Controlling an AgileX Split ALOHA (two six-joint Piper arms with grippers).
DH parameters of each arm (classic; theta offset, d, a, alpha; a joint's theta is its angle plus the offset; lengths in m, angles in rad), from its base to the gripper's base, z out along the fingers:
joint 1: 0 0.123 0 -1.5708
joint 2: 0.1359 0 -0.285 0
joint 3: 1.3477 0 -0.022 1.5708
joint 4: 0 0.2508 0 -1.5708
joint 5: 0 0 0.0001 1.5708
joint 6: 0 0.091 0 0
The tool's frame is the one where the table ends.
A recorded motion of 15 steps. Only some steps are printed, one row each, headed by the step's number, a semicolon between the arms.
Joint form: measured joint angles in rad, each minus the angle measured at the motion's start. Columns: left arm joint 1, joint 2, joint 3, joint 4, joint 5, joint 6; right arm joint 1, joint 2, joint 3, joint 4, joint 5, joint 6.
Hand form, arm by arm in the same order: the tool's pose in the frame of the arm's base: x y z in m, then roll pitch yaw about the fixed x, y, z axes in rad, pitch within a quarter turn. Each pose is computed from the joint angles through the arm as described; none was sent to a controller.
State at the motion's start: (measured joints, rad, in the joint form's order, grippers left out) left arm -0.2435 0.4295 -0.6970 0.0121 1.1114 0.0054; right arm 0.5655 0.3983 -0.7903 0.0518 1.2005 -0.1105
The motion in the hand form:
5: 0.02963 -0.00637 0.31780 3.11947 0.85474 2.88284; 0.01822 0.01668 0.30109 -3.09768 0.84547 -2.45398
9: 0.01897 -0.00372 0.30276 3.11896 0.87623 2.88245; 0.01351 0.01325 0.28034 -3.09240 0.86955 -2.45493
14: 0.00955 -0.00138 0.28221 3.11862 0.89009 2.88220; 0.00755 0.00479 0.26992 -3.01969 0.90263 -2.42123
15: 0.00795 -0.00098 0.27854 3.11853 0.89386 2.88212; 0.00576 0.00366 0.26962 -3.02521 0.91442 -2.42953
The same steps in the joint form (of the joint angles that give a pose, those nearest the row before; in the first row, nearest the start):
5: 0.0001 -0.1042 0.0141 -0.0006 0.0493 0.0001; 0.0001 -0.1274 0.1713 -0.0001 -0.0392 0.0090
9: 0.0001 -0.1856 0.0740 -0.0006 0.0493 0.0001; 0.0001 -0.2065 0.2567 -0.0039 -0.0701 0.0120
14: 0.0001 -0.2771 0.1509 -0.0006 0.0500 0.0001; 0.0001 -0.2872 0.2960 -0.0518 -0.0678 0.0148
15: 0.0000 -0.2944 0.1645 -0.0005 0.0500 0.0000; 0.0000 -0.3013 0.2969 -0.0517 -0.0657 0.0212

